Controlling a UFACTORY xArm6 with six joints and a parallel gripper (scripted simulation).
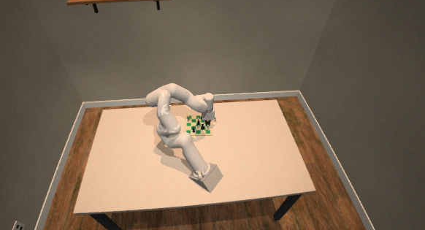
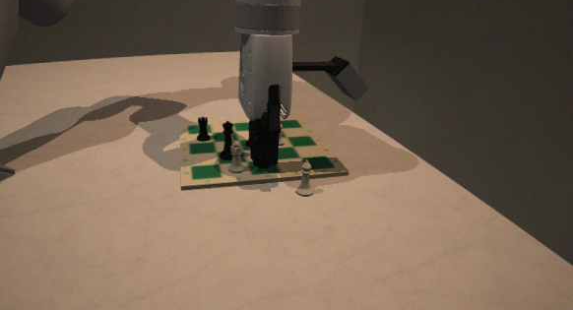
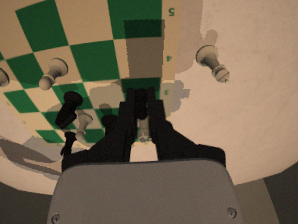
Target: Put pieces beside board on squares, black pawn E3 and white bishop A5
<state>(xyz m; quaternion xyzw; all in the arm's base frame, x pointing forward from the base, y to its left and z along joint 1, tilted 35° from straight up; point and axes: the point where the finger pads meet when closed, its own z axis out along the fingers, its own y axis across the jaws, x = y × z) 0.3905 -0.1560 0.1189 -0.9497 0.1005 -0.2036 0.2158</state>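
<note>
Right now my hand is 1 cm above the black pawn. Round my hand: black bishop (1 cm ahead, 7 cm to the left, 1 cm below); black rook (6 cm behind, 12 cm to the left, 1 cm below); chessboard (1 cm ahead, 8 cm to the left, 3 cm below).
</note>
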